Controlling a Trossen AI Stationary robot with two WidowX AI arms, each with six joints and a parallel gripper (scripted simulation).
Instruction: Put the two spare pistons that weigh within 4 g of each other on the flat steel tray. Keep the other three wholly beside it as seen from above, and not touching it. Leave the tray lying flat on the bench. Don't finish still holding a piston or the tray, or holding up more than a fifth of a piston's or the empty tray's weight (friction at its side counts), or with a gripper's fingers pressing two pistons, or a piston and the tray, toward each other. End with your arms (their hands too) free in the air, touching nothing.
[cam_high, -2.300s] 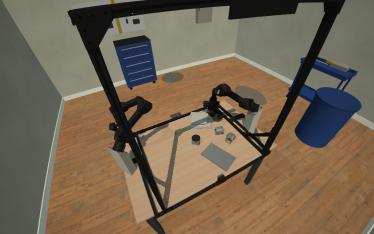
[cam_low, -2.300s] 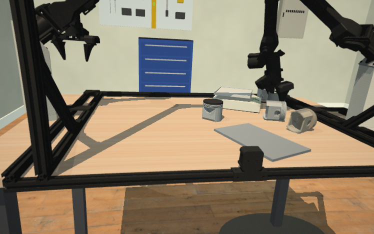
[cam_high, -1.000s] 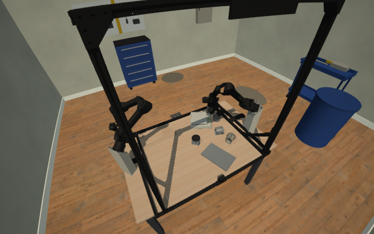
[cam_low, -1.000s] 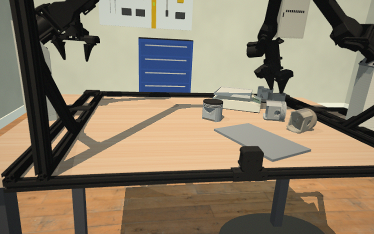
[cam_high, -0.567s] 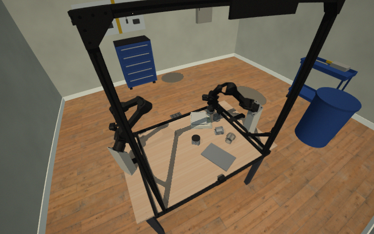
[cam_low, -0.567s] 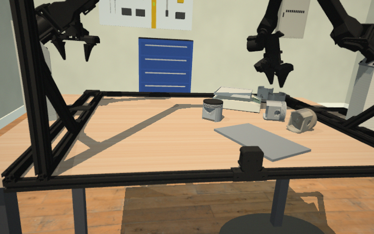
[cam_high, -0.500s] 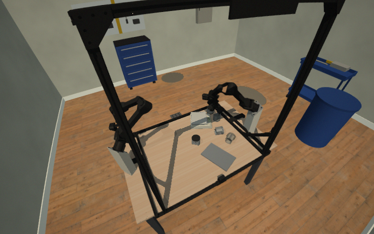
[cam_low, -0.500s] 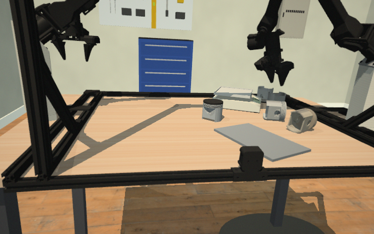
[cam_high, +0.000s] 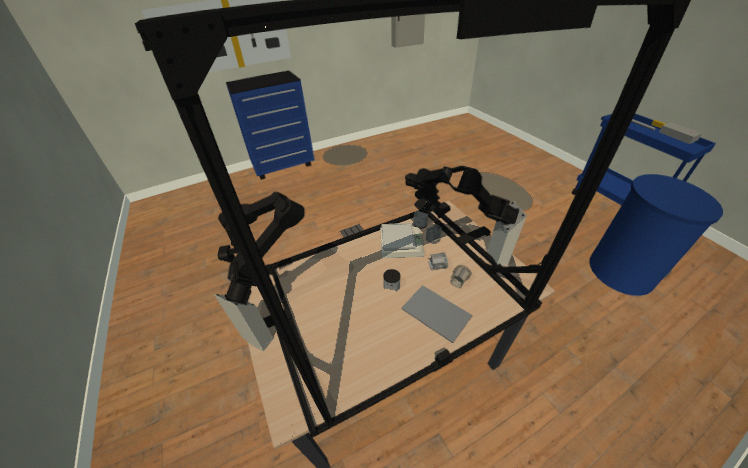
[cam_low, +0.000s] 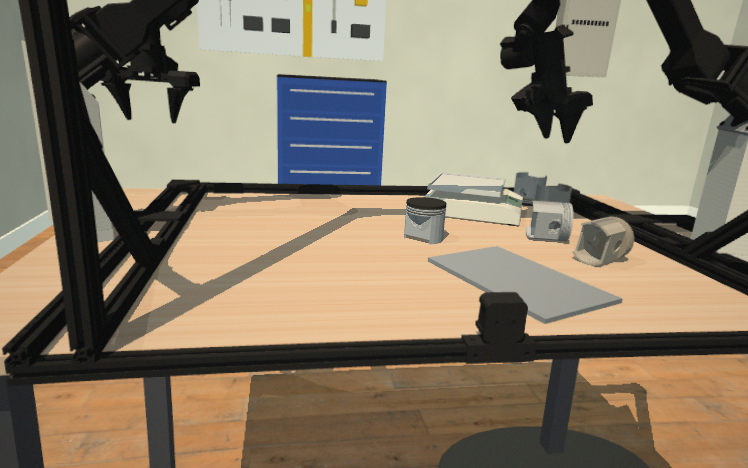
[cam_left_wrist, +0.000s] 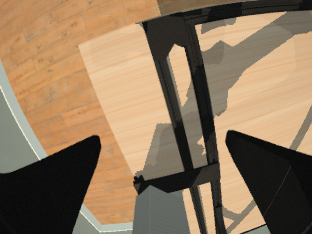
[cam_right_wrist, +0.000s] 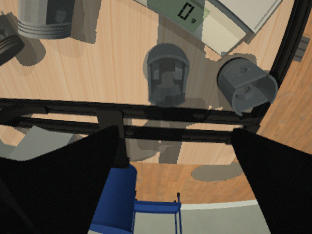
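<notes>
My right gripper is now 280 mm past the tan piston and 160 mm above it. From my right hand the other things lie so: white weighing scale: 30 mm ahead, 150 mm to the left, 160 mm below; flat grey steel tray: 390 mm behind, 180 mm to the left, 200 mm below; dark-topped piston: 190 mm behind, 290 mm to the left, 160 mm below.
</notes>
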